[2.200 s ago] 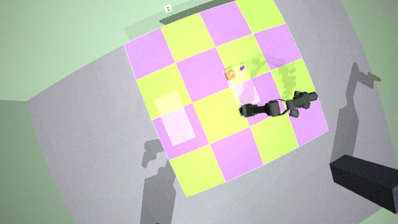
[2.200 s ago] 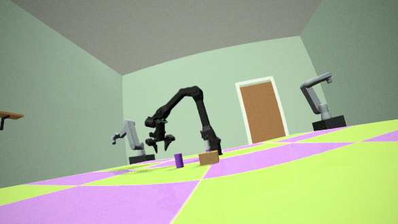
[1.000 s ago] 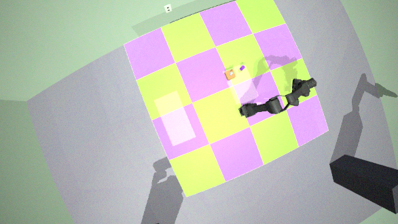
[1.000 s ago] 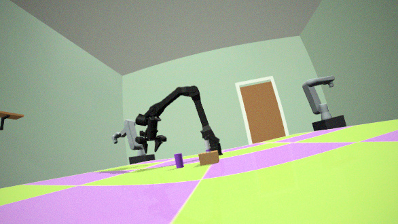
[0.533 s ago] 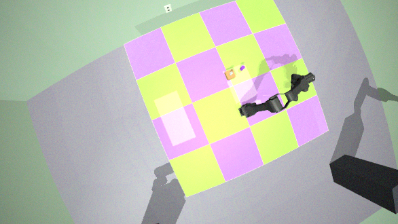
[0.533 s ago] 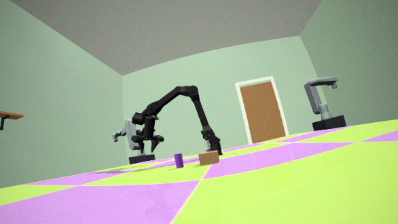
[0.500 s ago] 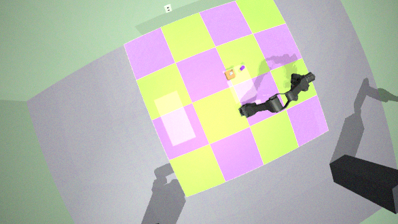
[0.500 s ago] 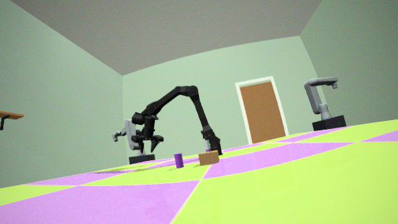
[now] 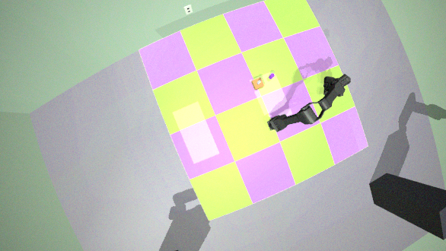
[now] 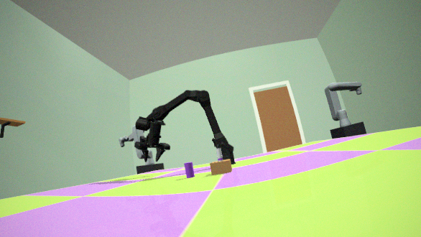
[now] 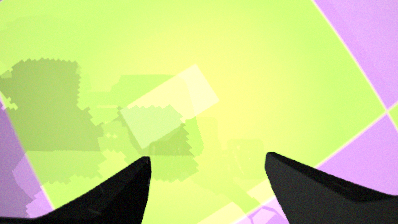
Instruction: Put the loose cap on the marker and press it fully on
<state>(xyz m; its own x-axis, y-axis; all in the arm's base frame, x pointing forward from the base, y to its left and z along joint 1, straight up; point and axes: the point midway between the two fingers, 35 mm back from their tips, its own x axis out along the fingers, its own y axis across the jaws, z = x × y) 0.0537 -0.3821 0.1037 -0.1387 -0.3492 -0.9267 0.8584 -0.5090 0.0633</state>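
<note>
My gripper tip is now 240 mm short of the purple cap, 280 mm to the right of it and 50 mm above it.
</note>
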